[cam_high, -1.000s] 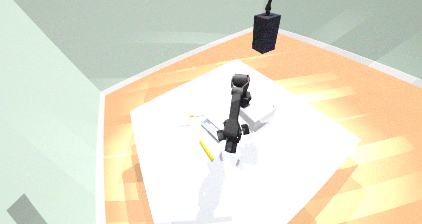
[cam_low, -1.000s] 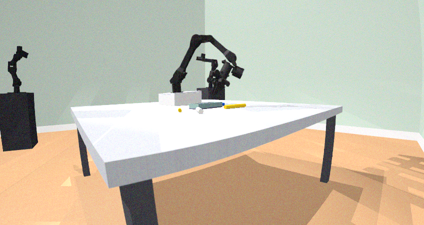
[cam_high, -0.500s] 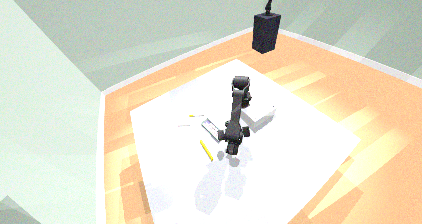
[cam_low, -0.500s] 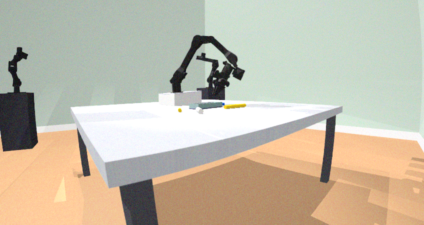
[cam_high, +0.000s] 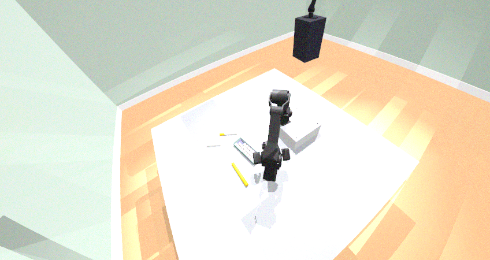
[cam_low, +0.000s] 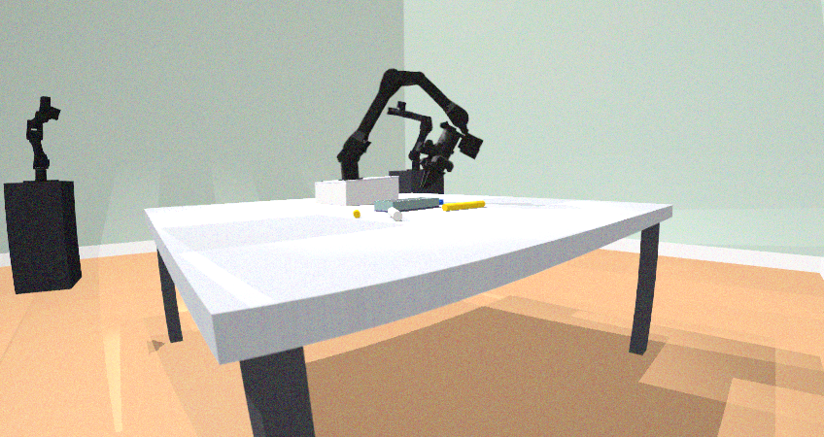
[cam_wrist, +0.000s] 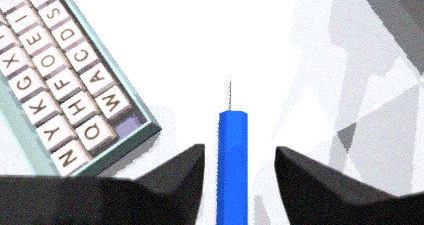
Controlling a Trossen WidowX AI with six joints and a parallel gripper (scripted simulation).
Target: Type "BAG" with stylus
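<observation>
Now: gripper tip 4 cm above the stylus and 1 cm to the left of it. The rest, counted from my gripper tip: yellow cylinder (20 cm ahead, 4 cm below, 1 cm to the right); key (8 cm to the right, 6 cm ahead, 4 cm below); thin white tip (4 cm to the right, 4 cm below, 2 cm behind).
</observation>
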